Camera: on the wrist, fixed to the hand. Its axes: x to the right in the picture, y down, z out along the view.
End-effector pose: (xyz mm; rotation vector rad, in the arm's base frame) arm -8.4 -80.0 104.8 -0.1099 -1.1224 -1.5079
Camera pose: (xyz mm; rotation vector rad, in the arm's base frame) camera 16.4 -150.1 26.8 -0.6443 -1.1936 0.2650
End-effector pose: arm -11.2 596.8 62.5 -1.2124 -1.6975 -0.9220
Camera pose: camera -22.6 493.9 92.2 -1.7016 -0.6474 0.7242
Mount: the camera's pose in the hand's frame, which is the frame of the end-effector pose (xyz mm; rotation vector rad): -6.3 -35.3 -101.6 0.6277 -0.3419 1.5607
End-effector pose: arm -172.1 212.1 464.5 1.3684 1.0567 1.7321
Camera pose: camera -269.0 203.5 418.2 -2.1490 -0.0961 -1.2553
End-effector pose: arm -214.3 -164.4 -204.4 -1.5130 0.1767 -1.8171
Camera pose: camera -320.7 -170.7 -219.8 -0.7059 0.4103 -0.2800
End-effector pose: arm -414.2 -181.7 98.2 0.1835 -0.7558 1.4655
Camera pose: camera -345.4 -136.1 28.9 -0.3206 0.5900 -2.9046
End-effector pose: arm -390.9 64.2 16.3 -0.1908 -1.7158 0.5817
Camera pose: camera -285.9 59.0 39.9 -1.0366 -1.3077 2.3286
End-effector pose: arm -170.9 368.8 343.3 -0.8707 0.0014 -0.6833
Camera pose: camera -222.7 285.1 299.6 -0.1728 0.1387 0.9028
